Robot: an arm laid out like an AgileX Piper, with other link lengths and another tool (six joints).
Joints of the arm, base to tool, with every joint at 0 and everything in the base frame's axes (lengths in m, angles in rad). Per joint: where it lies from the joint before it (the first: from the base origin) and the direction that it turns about. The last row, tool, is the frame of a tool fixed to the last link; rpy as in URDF.
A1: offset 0 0 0.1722 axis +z
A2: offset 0 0 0 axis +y
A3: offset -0.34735 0 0.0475 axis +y
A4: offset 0.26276 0 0.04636 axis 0.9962 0 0.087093
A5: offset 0 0 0 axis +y
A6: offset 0.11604 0 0.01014 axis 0.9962 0 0.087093
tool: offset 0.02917 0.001 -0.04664 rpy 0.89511 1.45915 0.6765
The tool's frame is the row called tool.
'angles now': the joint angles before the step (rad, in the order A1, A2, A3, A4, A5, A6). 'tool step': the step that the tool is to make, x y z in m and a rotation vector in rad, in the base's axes. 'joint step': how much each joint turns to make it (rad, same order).
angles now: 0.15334, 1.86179, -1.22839, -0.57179, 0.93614, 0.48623
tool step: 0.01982, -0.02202, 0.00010, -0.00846, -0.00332, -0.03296
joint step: -0.06070, 0.04814, -0.07725, 0.00080, 0.01208, -0.03818
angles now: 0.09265, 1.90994, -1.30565, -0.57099, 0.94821, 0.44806
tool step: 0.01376, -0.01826, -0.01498, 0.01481, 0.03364, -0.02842
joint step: -0.05375, 0.06612, -0.05140, 0.02737, -0.00093, -0.04343
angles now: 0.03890, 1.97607, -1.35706, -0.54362, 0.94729, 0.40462
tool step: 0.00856, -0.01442, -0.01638, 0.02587, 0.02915, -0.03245
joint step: -0.04453, 0.05601, -0.03438, 0.03389, -0.00591, -0.02994
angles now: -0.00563, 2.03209, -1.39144, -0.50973, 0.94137, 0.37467
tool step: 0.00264, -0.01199, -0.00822, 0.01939, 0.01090, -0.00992
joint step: -0.03392, 0.02269, -0.00994, 0.02281, -0.01582, -0.03249
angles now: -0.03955, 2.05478, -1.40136, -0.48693, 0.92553, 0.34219
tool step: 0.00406, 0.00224, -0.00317, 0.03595, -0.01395, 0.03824
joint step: -0.00359, 0.00237, 0.00002, 0.04147, -0.03794, -0.05380
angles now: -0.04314, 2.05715, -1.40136, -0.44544, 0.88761, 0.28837
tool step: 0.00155, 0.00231, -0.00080, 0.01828, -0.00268, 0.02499
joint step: 0.00099, 0.00000, -0.00037, 0.02461, -0.01403, -0.03462
